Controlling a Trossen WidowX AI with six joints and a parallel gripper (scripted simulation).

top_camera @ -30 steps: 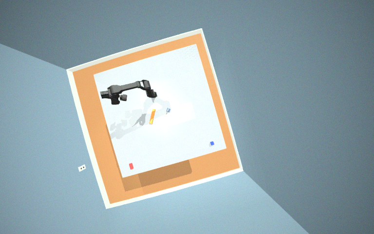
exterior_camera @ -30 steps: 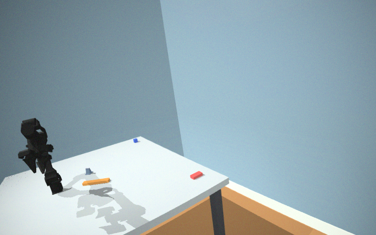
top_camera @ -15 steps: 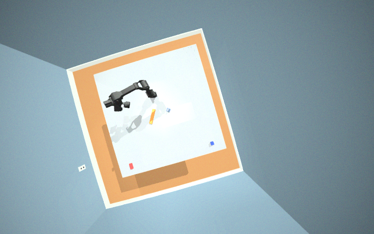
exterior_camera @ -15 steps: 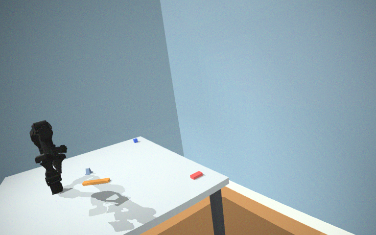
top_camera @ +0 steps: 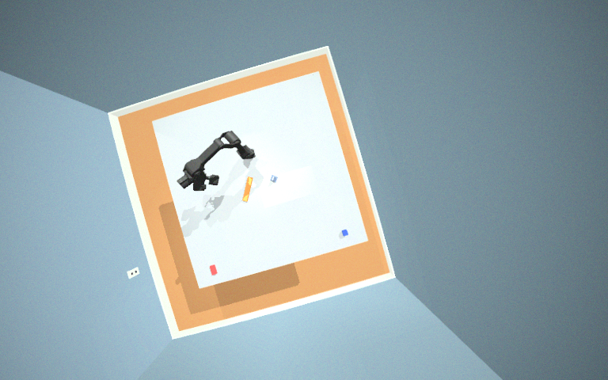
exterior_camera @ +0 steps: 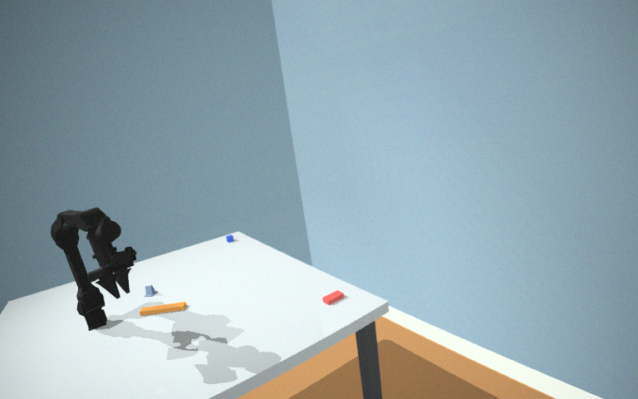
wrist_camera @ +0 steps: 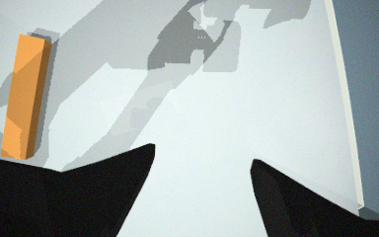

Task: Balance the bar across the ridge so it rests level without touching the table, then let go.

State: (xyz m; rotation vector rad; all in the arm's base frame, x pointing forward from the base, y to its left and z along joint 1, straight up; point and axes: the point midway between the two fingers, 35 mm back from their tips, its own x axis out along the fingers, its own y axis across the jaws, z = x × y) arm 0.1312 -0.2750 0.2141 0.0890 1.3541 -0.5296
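The orange bar lies 11 cm ahead of my gripper tip, 20 cm to the left of it and 17 cm below it. Round my gripper tip: small blue cube (60 cm ahead, 79 cm to the left, 17 cm below); then red block (60 cm ahead, 21 cm to the right, 17 cm below).
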